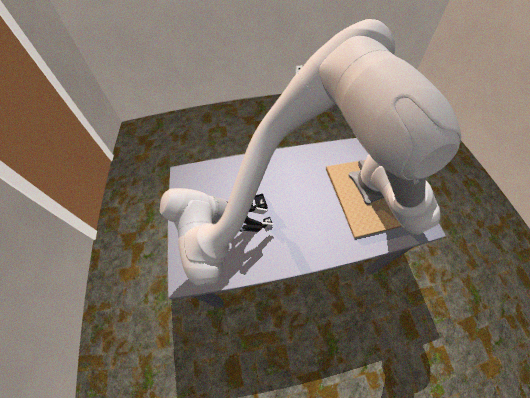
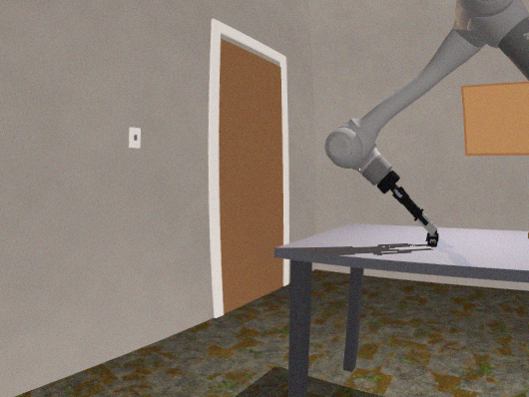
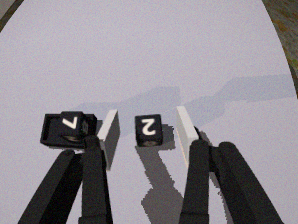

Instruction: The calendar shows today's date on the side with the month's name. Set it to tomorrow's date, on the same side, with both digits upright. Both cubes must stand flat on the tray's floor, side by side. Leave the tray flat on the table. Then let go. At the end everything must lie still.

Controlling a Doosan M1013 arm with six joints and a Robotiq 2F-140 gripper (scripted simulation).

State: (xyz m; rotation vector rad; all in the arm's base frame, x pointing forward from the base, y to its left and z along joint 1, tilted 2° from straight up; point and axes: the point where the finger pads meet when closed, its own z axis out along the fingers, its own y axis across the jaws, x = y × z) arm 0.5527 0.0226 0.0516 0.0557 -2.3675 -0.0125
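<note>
The dark cube is 5 cm below my hand and 2 cm behind it.
</note>
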